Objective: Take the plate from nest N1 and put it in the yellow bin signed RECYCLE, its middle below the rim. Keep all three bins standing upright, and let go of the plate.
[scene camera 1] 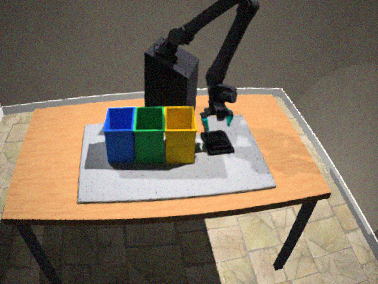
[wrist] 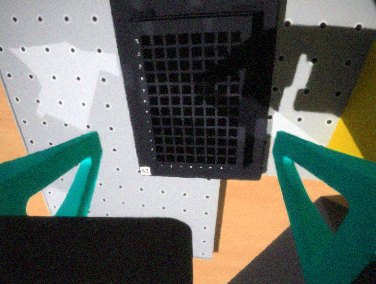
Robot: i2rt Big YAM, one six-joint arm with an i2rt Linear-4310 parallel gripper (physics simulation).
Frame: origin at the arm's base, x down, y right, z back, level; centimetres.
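Seen in the pictures: gripper, fingertip midpoint: [scene camera 1: 218, 128] [wrist: 187, 141]; arm's base at its link origin: [scene camera 1: 164, 53].
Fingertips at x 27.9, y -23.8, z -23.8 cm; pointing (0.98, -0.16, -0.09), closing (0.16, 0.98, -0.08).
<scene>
Offsets run from my fingertips to a thing's middle. Level surfaces: height alone.
A black plate {dz +0.6, dx +7.1, dy -0.5 cm} [scene camera 1: 217, 140] [wrist: 192, 100] with a grid of square wells lies flat in the black nest {dz +0.6, dx +8.3, dy -0.5 cm} [scene camera 1: 221, 152] [wrist: 127, 85], to the right of the bins in the scene view. The nest's N1 marking is not readable. My gripper [scene camera 1: 218, 125] [wrist: 187, 141] is open and empty, above the plate near its back edge in the scene view. In the wrist view its teal fingers stand wide, left and right of the plate's near end. The yellow bin {dz -4.4, dx +0.1, dy +18.0 cm} [scene camera 1: 180, 146] [wrist: 361, 120] stands upright; its RECYCLE sign is not legible.
A green bin {dz -4.0, dx +0.1, dy +31.1 cm} [scene camera 1: 150, 146] and a blue bin {dz -3.3, dx +0.1, dy +44.2 cm} [scene camera 1: 120, 146] stand upright in a row, left of the yellow bin. They stand on a grey perforated board {dx +9.0 cm} [scene camera 1: 150, 186] [wrist: 60, 90] on the wooden table {dx +10.4 cm} [scene camera 1: 50, 175]. The dark robot base [scene camera 1: 167, 80] rises behind the bins.
</scene>
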